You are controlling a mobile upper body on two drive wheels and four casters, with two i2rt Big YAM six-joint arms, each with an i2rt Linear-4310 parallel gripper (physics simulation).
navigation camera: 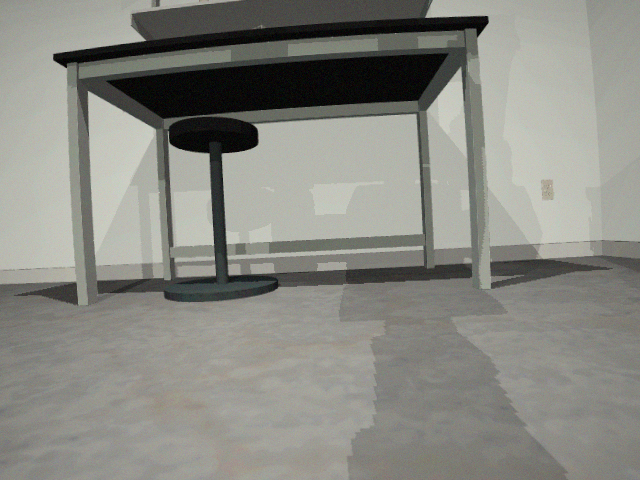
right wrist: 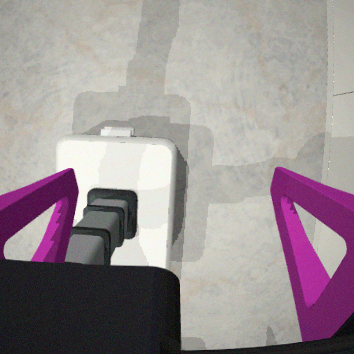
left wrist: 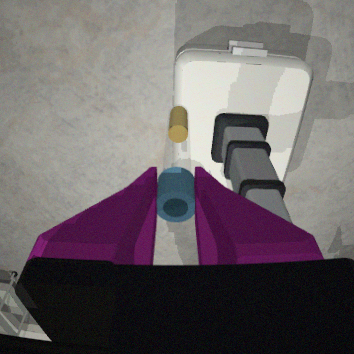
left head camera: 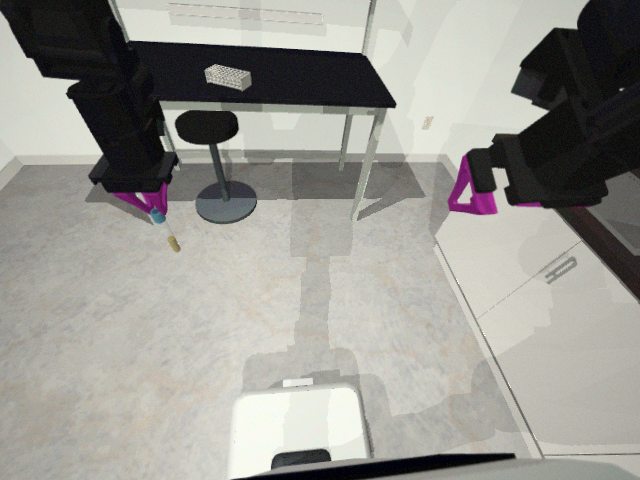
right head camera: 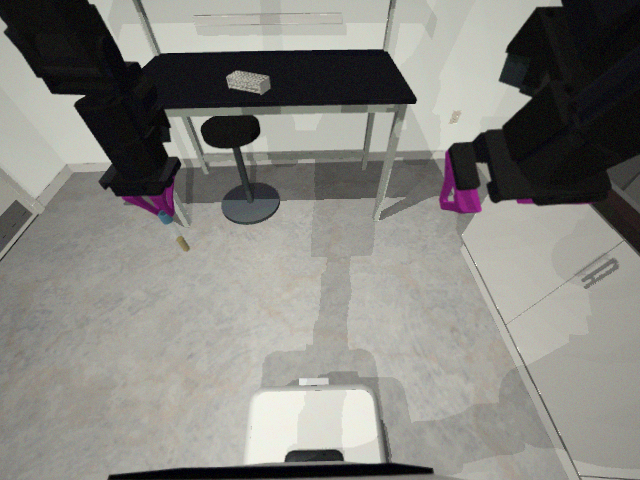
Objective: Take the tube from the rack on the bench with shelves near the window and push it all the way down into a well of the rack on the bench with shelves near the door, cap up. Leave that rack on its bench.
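Frame: origin at the left arm's base, x back, y right, z up, level; millimetres.
Seen in the pictures: left gripper, fingertip midpoint: (left wrist: 175, 177) (left head camera: 159, 212) (right head camera: 167, 214); right gripper, fingertip midpoint: (right wrist: 174, 178) (left head camera: 483, 203) (right head camera: 479, 201).
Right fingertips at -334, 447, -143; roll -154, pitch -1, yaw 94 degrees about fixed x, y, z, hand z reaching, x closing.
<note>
Offsets run from my right fingertips to a thing's top centre, as dx, dy, dz. "*": to the spot under its first point.
My left gripper (left head camera: 159, 211) (right head camera: 166, 212) (left wrist: 175, 177) is shut on the tube {-102, -473, -115} (left head camera: 166, 228) (right head camera: 174, 229) (left wrist: 176, 192) at its blue cap. The tube's clear body slants a little, with a yellow lower end, cap uppermost, over the floor. My right gripper (right wrist: 174, 178) is open, with no object between its fingers; it also shows in the head views. A white rack {-1246, -534, -296} (left head camera: 227, 76) (right head camera: 248, 82) with many wells stands on the black-topped bench (left head camera: 310, 77) (right head camera: 330, 77) (navigation camera: 279, 36), beyond and above the left gripper in the head views. Whether its wells hold anything is too small to tell.
A round black stool {-1351, -722, -607} (left head camera: 206, 127) (right head camera: 230, 131) (navigation camera: 213, 134) stands at the bench's front, partly under it. A white cabinet {* -44, +779, -709} (left head camera: 558, 330) (right head camera: 584, 330) with a dark top is at the right. My white base (left head camera: 299, 423) (right head camera: 315, 423) (left wrist: 245, 85) (right wrist: 145, 160) shows below.
</note>
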